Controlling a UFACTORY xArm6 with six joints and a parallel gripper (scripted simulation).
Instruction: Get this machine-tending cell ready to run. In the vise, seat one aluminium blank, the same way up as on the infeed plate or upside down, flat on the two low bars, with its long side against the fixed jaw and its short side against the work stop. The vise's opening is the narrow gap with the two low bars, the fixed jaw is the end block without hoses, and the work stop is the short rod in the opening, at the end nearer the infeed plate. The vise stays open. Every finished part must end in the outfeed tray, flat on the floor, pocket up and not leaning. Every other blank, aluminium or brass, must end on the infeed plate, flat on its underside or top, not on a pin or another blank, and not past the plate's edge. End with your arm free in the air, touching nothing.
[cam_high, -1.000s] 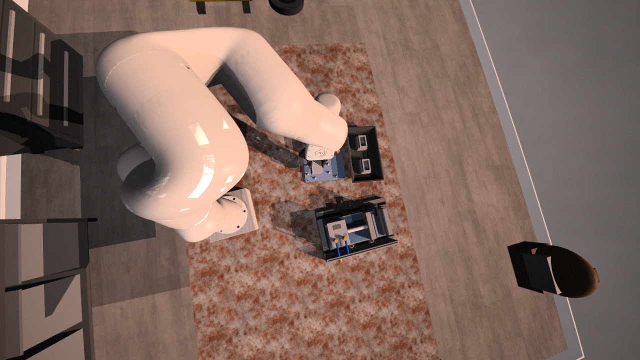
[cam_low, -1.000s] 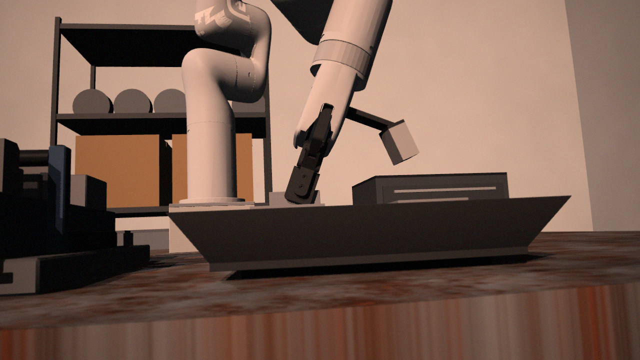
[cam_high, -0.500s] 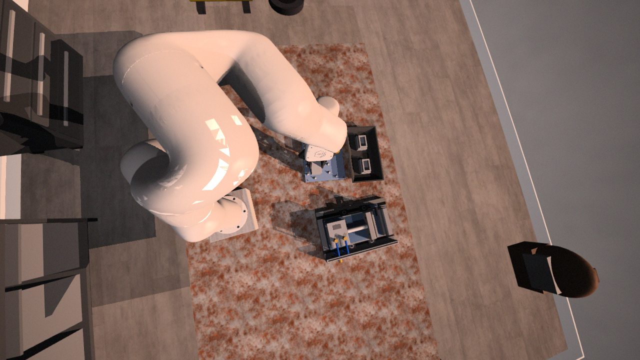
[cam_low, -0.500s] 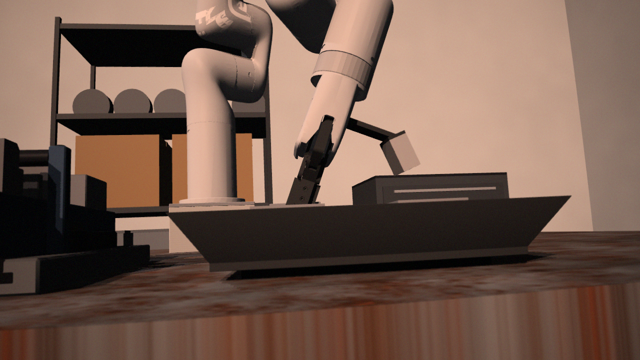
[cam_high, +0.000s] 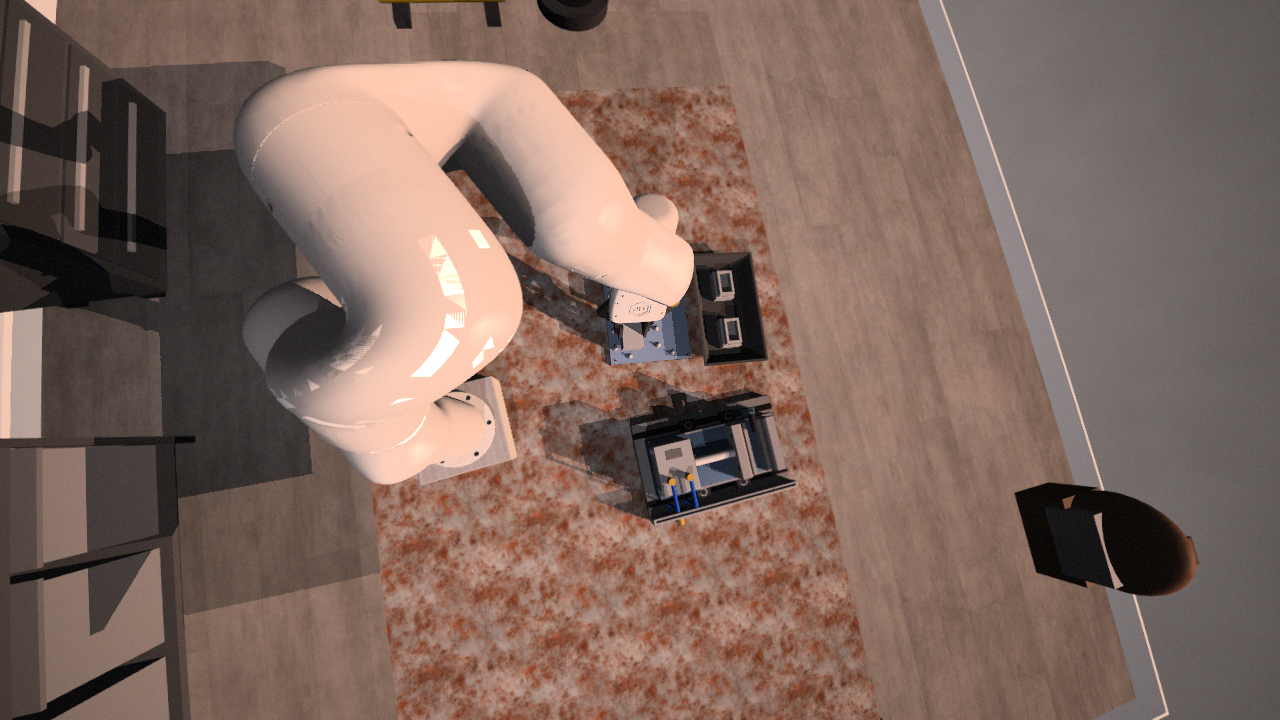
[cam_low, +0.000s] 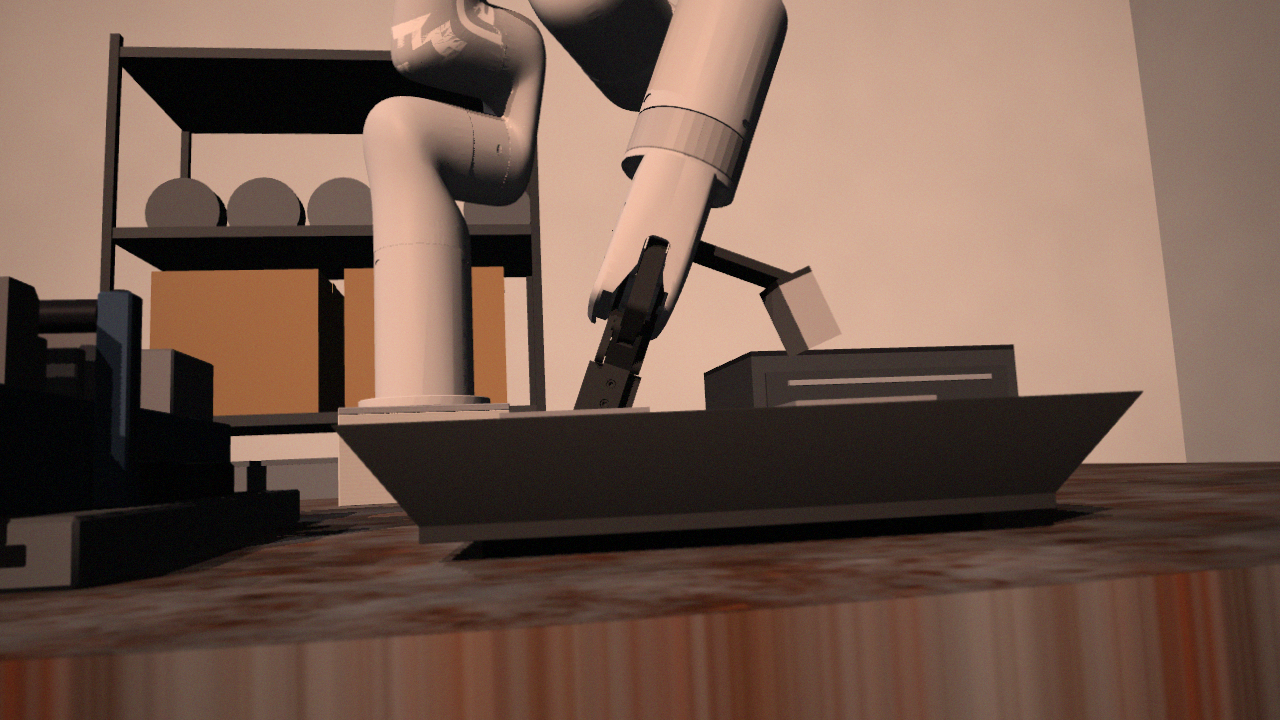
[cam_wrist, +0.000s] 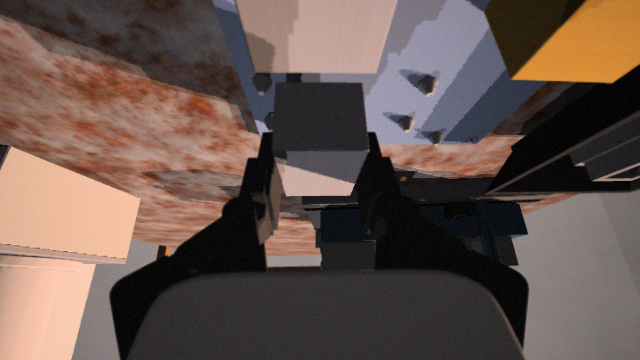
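The brass blank is 90 mm ahead of my hand, 70 mm to the left of it and 40 mm below it. Round my hand: vise piston rod: 100 mm ahead, 270 mm to the right, 10 mm above; then vise body: 120 mm ahead, 270 mm to the right, 20 mm below.
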